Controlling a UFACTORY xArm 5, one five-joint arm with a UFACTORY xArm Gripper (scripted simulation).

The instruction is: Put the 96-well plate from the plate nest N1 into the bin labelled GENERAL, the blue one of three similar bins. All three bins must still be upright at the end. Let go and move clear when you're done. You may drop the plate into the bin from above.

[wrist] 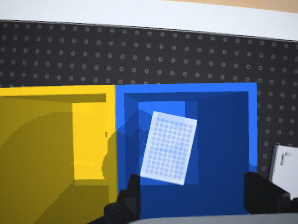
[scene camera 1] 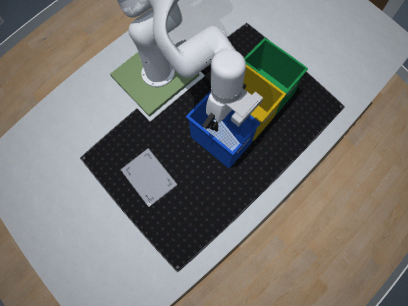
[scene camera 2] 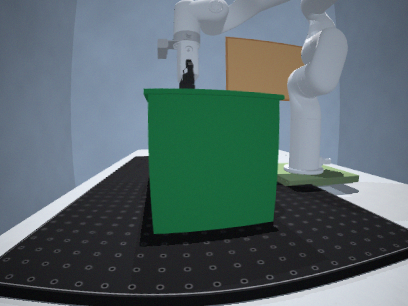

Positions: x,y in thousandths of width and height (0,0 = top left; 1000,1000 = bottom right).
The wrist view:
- my gripper: 646,855
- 96-well plate: 569,542
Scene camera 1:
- green bin: 680,217
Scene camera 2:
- green bin: 523,505
